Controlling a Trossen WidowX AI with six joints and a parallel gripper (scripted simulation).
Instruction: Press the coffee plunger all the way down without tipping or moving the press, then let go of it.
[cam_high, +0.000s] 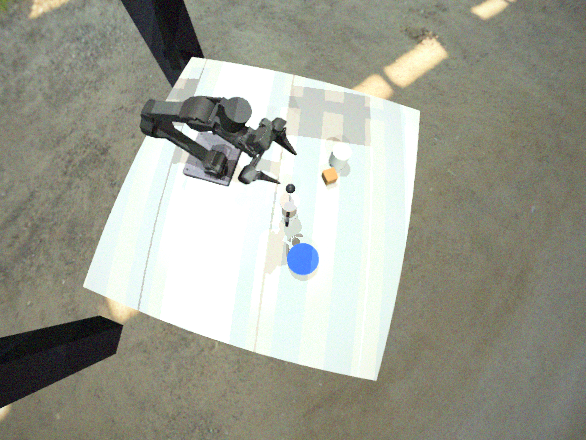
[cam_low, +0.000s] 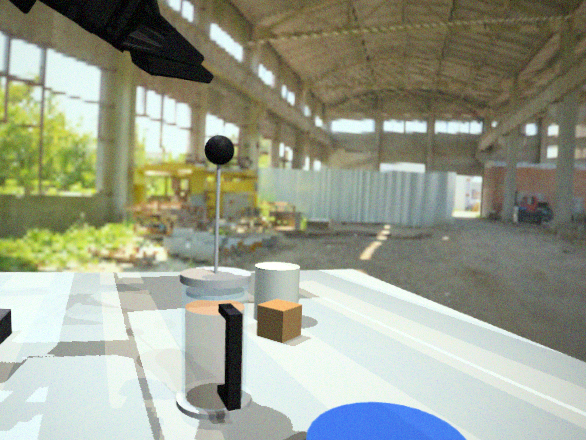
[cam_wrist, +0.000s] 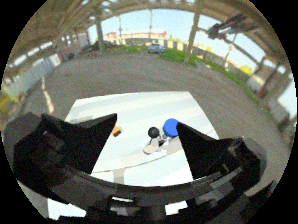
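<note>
Right now the coffee press is 220 mm below my gripper tip, 40 mm to the right of it and 10 mm ahead of it.
</note>
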